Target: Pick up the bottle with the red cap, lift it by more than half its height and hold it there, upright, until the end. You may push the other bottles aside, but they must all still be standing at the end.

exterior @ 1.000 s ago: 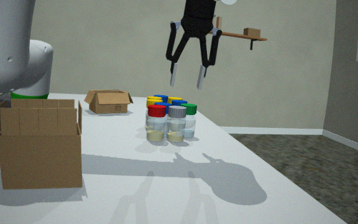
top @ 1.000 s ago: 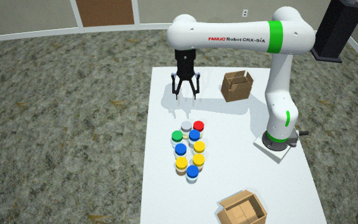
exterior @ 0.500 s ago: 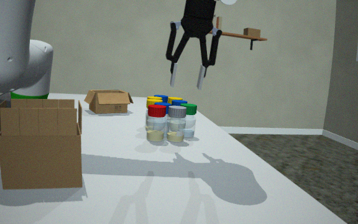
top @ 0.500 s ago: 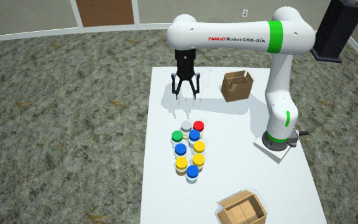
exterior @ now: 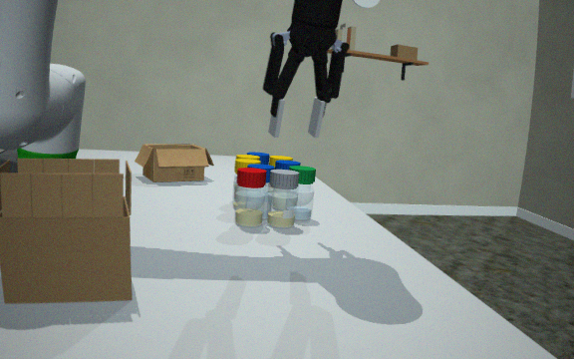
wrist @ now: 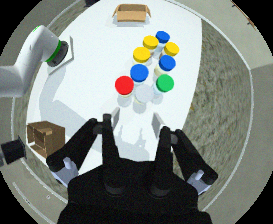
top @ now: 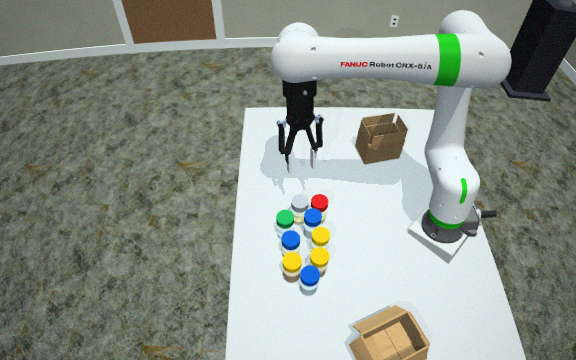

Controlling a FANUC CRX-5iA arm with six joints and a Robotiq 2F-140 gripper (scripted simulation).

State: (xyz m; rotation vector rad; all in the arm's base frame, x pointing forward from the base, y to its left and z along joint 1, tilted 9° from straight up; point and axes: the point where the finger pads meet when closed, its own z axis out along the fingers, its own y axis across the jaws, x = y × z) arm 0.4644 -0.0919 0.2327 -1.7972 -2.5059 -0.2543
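Now: the red-capped bottle 160 mm below my hand, 70 mm to the left of it and 60 mm behind it. From my hand the other things lie so: yellow-capped bottle 190 mm to the left, 160 mm below, 60 mm behind; then grey-capped bottle 160 mm below, 70 mm to the left; then green-capped bottle 160 mm below, 140 mm to the left, 40 mm ahead.
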